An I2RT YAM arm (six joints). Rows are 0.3 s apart.
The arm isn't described. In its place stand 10 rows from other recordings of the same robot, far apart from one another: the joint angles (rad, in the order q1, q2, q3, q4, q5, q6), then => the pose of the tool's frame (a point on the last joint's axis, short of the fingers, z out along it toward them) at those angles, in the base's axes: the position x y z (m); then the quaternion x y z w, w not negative.
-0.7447, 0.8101, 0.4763, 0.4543, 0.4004, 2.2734 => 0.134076 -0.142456 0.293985 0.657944 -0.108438 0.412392 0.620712
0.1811, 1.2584, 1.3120, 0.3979, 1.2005, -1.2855 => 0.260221 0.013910 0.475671 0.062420 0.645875 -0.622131 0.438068
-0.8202, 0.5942, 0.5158, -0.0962, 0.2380, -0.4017 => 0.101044 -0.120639 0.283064 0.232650 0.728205 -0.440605 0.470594
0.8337, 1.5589, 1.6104, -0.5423, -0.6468, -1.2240 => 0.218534 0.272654 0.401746 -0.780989 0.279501 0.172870 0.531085
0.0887, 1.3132, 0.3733, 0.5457, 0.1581, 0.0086 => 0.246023 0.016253 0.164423 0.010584 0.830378 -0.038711 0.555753
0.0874, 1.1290, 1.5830, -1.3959, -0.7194, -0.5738 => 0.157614 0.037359 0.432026 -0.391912 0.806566 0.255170 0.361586
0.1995, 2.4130, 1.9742, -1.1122, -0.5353, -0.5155 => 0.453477 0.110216 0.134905 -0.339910 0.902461 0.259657 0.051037
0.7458, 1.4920, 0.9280, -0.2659, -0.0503, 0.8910 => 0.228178 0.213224 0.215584 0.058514 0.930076 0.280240 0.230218
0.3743, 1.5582, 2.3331, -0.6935, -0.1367, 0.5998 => 0.238969 0.099084 0.600646 0.026177 0.677524 0.384234 0.626610
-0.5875, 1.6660, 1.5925, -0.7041, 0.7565, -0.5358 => 0.290273 -0.222662 0.348073 0.164760 0.853206 -0.479487 0.122416
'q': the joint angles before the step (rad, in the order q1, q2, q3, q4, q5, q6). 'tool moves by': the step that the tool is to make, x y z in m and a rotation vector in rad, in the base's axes. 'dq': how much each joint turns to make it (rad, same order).
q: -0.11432, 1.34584, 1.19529, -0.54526, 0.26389, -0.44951
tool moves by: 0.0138, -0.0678, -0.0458, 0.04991, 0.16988, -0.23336
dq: -0.20265, 0.16772, 0.01685, -0.03393, 0.01323, 0.03200
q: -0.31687, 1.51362, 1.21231, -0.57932, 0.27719, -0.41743
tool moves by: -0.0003, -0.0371, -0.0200, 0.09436, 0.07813, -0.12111
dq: -0.10850, 0.09636, 0.04728, -0.06985, -0.04058, 0.04694
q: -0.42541, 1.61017, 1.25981, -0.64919, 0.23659, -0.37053
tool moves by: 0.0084, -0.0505, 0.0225, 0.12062, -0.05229, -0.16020
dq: -0.12344, 0.12514, 0.23674, -0.14129, -0.09176, 0.10233
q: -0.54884, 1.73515, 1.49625, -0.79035, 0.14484, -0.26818
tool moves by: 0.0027, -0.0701, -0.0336, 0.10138, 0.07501, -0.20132
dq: -0.14175, 0.22306, 0.17922, -0.08606, -0.00715, 0.07161
